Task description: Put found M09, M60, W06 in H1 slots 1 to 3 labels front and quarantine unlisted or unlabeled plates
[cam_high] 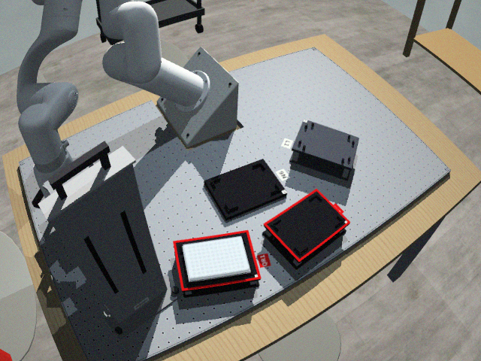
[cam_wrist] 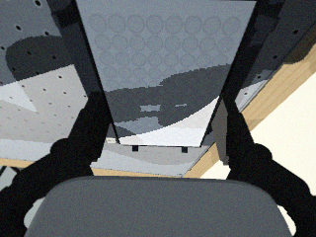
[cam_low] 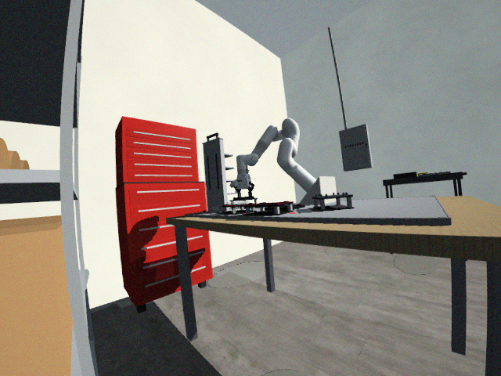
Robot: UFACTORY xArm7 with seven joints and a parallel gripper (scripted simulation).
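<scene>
Right now the dark-framed plate is 1 cm ahead of my hand and 1 cm below it. Also, from my hand: plate hotel H1 (27 cm ahead, 4 cm to the left, 13 cm above); then white well plate (28 cm ahead, 24 cm to the left, 3 cm below); then black nest N6 (13 cm ahead, 41 cm to the left, 7 cm below).
</scene>
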